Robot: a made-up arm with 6 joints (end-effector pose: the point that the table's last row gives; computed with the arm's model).
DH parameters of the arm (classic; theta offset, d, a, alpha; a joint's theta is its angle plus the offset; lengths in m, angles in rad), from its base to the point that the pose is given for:
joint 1: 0 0.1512 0 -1.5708
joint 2: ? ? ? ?
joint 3: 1.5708 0.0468 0 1.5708
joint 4: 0 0.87 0 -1.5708
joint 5: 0 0 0 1.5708
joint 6: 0 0.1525 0 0
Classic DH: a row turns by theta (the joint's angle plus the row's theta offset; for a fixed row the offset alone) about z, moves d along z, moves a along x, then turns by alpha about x.
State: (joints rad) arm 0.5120 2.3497 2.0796 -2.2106 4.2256 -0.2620
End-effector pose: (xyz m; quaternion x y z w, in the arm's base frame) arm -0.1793 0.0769 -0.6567 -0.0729 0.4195 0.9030 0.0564
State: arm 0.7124 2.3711 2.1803 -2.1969 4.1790 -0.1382
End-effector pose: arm -0.2047 0.0256 -0.5761 0.0264 -0.4577 -0.8831 0.0993
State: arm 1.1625 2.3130 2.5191 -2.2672 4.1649 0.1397
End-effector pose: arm -0.1666 -0.0156 -0.3084 -0.0562 -0.5060 -0.7353 0.4473
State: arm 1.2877 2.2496 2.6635 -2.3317 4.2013 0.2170
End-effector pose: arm -0.1452 0.0134 -0.1920 -0.0769 -0.4982 -0.6706 0.5443
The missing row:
joint 2: -1.5708 0 0.9424 0
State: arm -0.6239 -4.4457 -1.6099 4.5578 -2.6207 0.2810
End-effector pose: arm 0.9533 -0.5361 0.6189 -0.9405 -0.2160 -0.1499 0.2153
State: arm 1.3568 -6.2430 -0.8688 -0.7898 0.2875 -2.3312
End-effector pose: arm -0.1624 -0.6714 1.8021 0.1826 0.2627 -0.7048 0.6332
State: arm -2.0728 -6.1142 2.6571 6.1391 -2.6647 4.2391
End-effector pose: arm -0.1678 -0.4238 0.4034 0.0266 -0.0808 0.9094 0.4071
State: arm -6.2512 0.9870 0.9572 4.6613 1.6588 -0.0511
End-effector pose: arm 1.5893 -0.0541 0.3654 0.1309 -0.6657 0.7160 0.1644
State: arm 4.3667 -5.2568 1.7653 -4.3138 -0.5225 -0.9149
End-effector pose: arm -0.4021 -1.0477 -0.3123 -0.9688 -0.0413 0.2420 0.0348
